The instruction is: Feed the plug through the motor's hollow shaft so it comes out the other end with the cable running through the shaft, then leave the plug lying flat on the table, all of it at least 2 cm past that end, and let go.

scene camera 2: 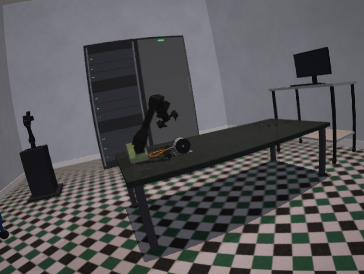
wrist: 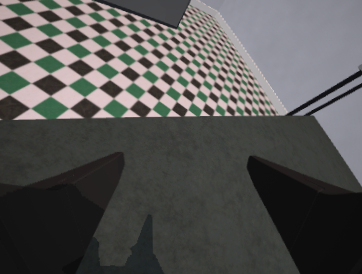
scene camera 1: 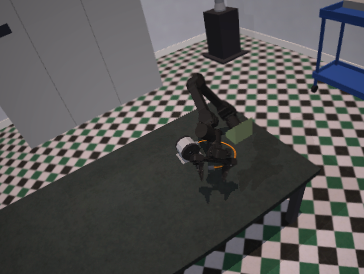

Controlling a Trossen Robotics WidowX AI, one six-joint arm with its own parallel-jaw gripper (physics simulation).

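Pixels of known places: gripper, fingertip midpoint: (scene camera 2: 171,123) (wrist: 186,159) (scene camera 1: 212,181); arm's base, origin of the base link: (scene camera 2: 139,149) (scene camera 1: 235,126).
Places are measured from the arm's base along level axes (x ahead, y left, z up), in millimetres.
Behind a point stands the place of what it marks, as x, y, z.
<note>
The motor (scene camera 1: 186,146) {301, -40, 24} (scene camera 2: 182,145) {286, -81, -27} is a short white cylinder with a dark round end face, lying on its side on a low pale base. The orange cable (scene camera 1: 235,150) {87, 79, -70} (scene camera 2: 170,148) {255, 80, -63} curves in a loop on the table beside it, on the side toward the arm's base. In scene camera 1 the arm hides part of the cable. I cannot make out the plug, or whether cable runs in the shaft. My gripper (scene camera 1: 213,177) {372, 279, 100} (scene camera 2: 168,121) {372, 279, 100} (wrist: 186,159) {372, 279, 100} is open, with nothing between its fingers. It hangs above the table, higher than the motor in scene camera 2.
The dark table (scene camera 1: 110,195) {751, -117, -77} (scene camera 2: 240,137) {784, -103, -77} (wrist: 190,135) {544, 367, -77} carries the arm and a pale green block (scene camera 1: 241,131) {3, 47, -7} (scene camera 2: 137,153) {-22, -21, -20} at the arm's base. The gripper's shadow falls on the table. A blue cart (scene camera 1: 340,80) stands on the floor beyond the table.
</note>
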